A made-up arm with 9 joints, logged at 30 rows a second.
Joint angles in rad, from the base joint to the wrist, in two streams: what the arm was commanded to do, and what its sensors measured. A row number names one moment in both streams.
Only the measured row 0 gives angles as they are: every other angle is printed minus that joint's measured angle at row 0.
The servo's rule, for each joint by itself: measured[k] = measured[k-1] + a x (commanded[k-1-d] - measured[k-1]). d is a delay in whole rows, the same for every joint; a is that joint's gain. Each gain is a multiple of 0.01, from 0.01 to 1. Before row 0 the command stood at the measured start. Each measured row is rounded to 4 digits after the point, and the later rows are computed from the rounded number. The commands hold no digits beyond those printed.
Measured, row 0:
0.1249, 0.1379, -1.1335, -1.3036, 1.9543, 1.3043, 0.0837, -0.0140, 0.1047
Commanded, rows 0 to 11:
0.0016, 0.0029, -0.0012, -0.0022, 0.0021, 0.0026, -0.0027, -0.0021, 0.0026
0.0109, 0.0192, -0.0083, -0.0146, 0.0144, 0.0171, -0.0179, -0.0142, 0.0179
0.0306, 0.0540, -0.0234, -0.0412, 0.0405, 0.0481, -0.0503, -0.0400, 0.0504
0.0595, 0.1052, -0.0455, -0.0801, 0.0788, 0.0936, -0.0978, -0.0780, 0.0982
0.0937, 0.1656, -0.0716, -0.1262, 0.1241, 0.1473, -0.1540, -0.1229, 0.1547
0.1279, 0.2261, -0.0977, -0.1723, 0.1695, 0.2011, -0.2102, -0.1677, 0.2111
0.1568, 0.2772, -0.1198, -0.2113, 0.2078, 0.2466, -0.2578, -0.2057, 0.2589
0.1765, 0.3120, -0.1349, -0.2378, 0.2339, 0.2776, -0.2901, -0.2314, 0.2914
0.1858, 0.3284, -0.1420, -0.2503, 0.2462, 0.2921, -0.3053, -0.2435, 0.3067
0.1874, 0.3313, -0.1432, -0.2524, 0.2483, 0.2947, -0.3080, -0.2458, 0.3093
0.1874, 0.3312, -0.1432, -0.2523, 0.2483, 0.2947, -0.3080, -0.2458, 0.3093
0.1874, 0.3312, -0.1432, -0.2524, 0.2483, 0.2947, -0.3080, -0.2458, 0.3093
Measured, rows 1 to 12:
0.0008, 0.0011, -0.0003, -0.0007, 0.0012, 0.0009, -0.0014, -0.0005, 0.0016
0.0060, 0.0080, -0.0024, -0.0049, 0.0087, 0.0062, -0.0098, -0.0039, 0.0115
0.0185, 0.0255, -0.0079, -0.0158, 0.0268, 0.0200, -0.0305, -0.0129, 0.0352
0.0394, 0.0558, -0.0177, -0.0351, 0.0564, 0.0443, -0.0648, -0.0292, 0.0736
0.0671, 0.0975, -0.0317, -0.0624, 0.0950, 0.0783, -0.1103, -0.0526, 0.1231
0.0981, 0.1464, -0.0489, -0.0954, 0.1375, 0.1188, -0.1612, -0.0814, 0.1768
0.1280, 0.1961, -0.0673, -0.1302, 0.1776, 0.1610, -0.2105, -0.1125, 0.2269
0.1527, 0.2401, -0.0849, -0.1625, 0.2097, 0.1995, -0.2511, -0.1422, 0.2662
0.1696, 0.2737, -0.0997, -0.1888, 0.2305, 0.2301, -0.2787, -0.1675, 0.2909
0.1787, 0.2956, -0.1110, -0.2079, 0.2406, 0.2514, -0.2936, -0.1871, 0.3021
0.1831, 0.3091, -0.1194, -0.2212, 0.2450, 0.2657, -0.3009, -0.2018, 0.3065
0.1853, 0.3175, -0.1256, -0.2306, 0.2469, 0.2753, -0.3045, -0.2128, 0.3082
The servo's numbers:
d 0
a 0.51 0.38 0.26 0.30 0.57 0.33 0.51 0.25 0.61

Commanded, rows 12 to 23:
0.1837, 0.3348, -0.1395, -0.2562, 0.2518, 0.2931, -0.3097, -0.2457, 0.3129
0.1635, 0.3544, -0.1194, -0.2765, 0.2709, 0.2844, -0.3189, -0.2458, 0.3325
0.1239, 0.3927, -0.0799, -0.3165, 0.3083, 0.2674, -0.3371, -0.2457, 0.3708
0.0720, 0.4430, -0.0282, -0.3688, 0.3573, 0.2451, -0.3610, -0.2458, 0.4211
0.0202, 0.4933, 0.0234, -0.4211, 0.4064, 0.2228, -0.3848, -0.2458, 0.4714
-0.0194, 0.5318, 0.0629, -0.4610, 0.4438, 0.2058, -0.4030, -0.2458, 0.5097
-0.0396, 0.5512, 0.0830, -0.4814, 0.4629, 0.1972, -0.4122, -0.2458, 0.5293
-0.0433, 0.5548, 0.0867, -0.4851, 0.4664, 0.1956, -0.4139, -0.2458, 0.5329
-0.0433, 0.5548, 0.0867, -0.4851, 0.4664, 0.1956, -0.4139, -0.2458, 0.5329
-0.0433, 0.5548, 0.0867, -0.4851, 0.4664, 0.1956, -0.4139, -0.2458, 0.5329
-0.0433, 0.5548, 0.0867, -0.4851, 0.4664, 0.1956, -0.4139, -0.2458, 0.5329
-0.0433, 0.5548, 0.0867, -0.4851, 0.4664, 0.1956, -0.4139, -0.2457, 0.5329
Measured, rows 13 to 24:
0.1845, 0.3241, -0.1292, -0.2383, 0.2497, 0.2812, -0.3072, -0.2210, 0.3111
0.1738, 0.3356, -0.1267, -0.2498, 0.2618, 0.2823, -0.3132, -0.2272, 0.3242
0.1484, 0.3573, -0.1145, -0.2698, 0.2883, 0.2774, -0.3254, -0.2318, 0.3526
0.1094, 0.3899, -0.0921, -0.2995, 0.3276, 0.2667, -0.3436, -0.2353, 0.3944
0.0639, 0.4292, -0.0621, -0.3360, 0.3725, 0.2522, -0.3646, -0.2379, 0.4414
0.0214, 0.4682, -0.0296, -0.3735, 0.4131, 0.2369, -0.3842, -0.2399, 0.4831
-0.0097, 0.4997, -0.0003, -0.4059, 0.4415, 0.2238, -0.3985, -0.2414, 0.5113
-0.0268, 0.5206, 0.0223, -0.4297, 0.4557, 0.2145, -0.4064, -0.2425, 0.5245
-0.0352, 0.5336, 0.0390, -0.4463, 0.4618, 0.2083, -0.4102, -0.2433, 0.5296
-0.0393, 0.5417, 0.0514, -0.4579, 0.4644, 0.2041, -0.4121, -0.2439, 0.5316
-0.0413, 0.5467, 0.0606, -0.4661, 0.4655, 0.2013, -0.4130, -0.2444, 0.5324
-0.0423, 0.5498, 0.0674, -0.4718, 0.4660, 0.1994, -0.4135, -0.2447, 0.5327

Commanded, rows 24 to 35:
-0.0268, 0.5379, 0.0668, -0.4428, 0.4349, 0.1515, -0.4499, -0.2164, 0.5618
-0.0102, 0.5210, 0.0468, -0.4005, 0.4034, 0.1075, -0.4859, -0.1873, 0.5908
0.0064, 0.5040, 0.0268, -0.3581, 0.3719, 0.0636, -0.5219, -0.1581, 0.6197
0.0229, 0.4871, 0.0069, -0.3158, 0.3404, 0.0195, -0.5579, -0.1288, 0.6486
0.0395, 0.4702, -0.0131, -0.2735, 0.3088, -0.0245, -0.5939, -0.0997, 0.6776
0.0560, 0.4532, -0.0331, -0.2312, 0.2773, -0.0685, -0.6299, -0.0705, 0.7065
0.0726, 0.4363, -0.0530, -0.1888, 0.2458, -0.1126, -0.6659, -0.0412, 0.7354
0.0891, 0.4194, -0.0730, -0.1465, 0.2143, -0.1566, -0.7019, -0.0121, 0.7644
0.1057, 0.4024, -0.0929, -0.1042, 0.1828, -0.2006, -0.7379, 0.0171, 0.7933
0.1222, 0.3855, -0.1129, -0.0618, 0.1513, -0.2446, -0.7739, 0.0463, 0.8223
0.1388, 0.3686, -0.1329, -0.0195, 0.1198, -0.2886, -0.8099, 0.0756, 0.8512
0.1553, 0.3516, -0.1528, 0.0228, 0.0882, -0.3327, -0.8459, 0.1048, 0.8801
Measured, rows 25 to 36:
-0.0344, 0.5453, 0.0672, -0.4631, 0.4483, 0.1836, -0.4321, -0.2376, 0.5505
-0.0221, 0.5361, 0.0619, -0.4443, 0.4227, 0.1585, -0.4595, -0.2250, 0.5751
-0.0076, 0.5239, 0.0528, -0.4184, 0.3937, 0.1272, -0.4913, -0.2083, 0.6023
0.0080, 0.5099, 0.0409, -0.3876, 0.3633, 0.0917, -0.5253, -0.1884, 0.6305
0.0241, 0.4948, 0.0269, -0.3534, 0.3322, 0.0534, -0.5603, -0.1662, 0.6592
0.0404, 0.4790, 0.0113, -0.3167, 0.3009, 0.0132, -0.5958, -0.1423, 0.6881
0.0568, 0.4628, -0.0054, -0.2783, 0.2695, -0.0283, -0.6316, -0.1170, 0.7170
0.0733, 0.4463, -0.0230, -0.2388, 0.2380, -0.0706, -0.6675, -0.0908, 0.7459
0.0898, 0.4296, -0.0412, -0.1984, 0.2065, -0.1135, -0.7034, -0.0638, 0.7748
0.1063, 0.4128, -0.0598, -0.1574, 0.1750, -0.1568, -0.7394, -0.0363, 0.8038
0.1229, 0.3960, -0.0788, -0.1160, 0.1435, -0.2003, -0.7754, -0.0083, 0.8327
0.1394, 0.3791, -0.0980, -0.0744, 0.1120, -0.2440, -0.8114, 0.0200, 0.8616

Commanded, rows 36 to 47:
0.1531, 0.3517, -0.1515, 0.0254, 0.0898, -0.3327, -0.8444, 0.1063, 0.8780
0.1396, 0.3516, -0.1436, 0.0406, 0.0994, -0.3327, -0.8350, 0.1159, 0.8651
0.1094, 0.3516, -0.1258, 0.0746, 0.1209, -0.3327, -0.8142, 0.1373, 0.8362
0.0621, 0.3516, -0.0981, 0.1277, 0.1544, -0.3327, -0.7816, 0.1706, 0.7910
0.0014, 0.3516, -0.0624, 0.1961, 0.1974, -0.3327, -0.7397, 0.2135, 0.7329
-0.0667, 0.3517, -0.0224, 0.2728, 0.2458, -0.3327, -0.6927, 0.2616, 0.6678
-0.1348, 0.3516, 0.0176, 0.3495, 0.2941, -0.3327, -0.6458, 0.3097, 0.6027
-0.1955, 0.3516, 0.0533, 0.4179, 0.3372, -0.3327, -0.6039, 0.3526, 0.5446
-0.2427, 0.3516, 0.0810, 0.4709, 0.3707, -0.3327, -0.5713, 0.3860, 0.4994
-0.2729, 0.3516, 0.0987, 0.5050, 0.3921, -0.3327, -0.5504, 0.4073, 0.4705
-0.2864, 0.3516, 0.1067, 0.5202, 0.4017, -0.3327, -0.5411, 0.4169, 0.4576
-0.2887, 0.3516, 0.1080, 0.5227, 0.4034, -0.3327, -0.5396, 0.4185, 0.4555
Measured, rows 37 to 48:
0.1464, 0.3687, -0.1119, -0.0445, 0.0993, -0.2733, -0.8282, 0.0416, 0.8716
0.1429, 0.3622, -0.1201, -0.0190, 0.0994, -0.2929, -0.8317, 0.0602, 0.8676
0.1258, 0.3582, -0.1216, 0.0091, 0.1117, -0.3060, -0.8228, 0.0795, 0.8484
0.0933, 0.3557, -0.1155, 0.0447, 0.1360, -0.3148, -0.8018, 0.1023, 0.8134
0.0464, 0.3541, -0.1017, 0.0901, 0.1710, -0.3207, -0.7701, 0.1301, 0.7643
-0.0113, 0.3532, -0.0811, 0.1449, 0.2136, -0.3247, -0.7306, 0.1630, 0.7054
-0.0743, 0.3526, -0.0554, 0.2063, 0.2595, -0.3273, -0.6874, 0.1997, 0.6428
-0.1361, 0.3522, -0.0271, 0.2698, 0.3038, -0.3291, -0.6448, 0.2379, 0.5829
-0.1905, 0.3520, 0.0010, 0.3301, 0.3419, -0.3303, -0.6073, 0.2749, 0.5320
-0.2325, 0.3518, 0.0264, 0.3826, 0.3705, -0.3311, -0.5783, 0.3080, 0.4945
-0.2600, 0.3517, 0.0473, 0.4239, 0.3883, -0.3316, -0.5593, 0.3352, 0.4720
-0.2746, 0.3517, 0.0631, 0.4535, 0.3969, -0.3320, -0.5493, 0.3560, 0.4619

